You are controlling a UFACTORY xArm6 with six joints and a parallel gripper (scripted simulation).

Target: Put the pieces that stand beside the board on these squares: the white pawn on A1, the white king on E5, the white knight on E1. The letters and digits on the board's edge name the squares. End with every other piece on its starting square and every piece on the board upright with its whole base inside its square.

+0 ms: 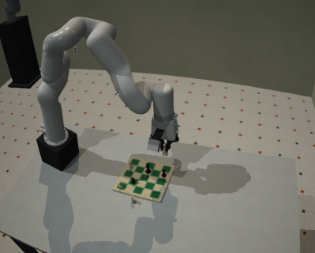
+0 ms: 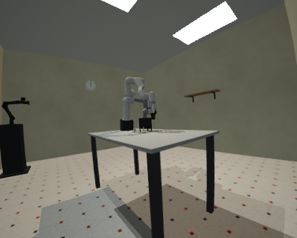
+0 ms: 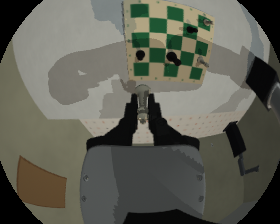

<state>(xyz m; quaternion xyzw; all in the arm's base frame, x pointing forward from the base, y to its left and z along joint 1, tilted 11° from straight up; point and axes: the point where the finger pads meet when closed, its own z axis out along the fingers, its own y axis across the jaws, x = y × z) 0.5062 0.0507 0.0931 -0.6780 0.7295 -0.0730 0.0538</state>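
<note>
Now: hand 15 cm above the chessboard, 8 cm past it and 7 cm to the left of it.
</note>
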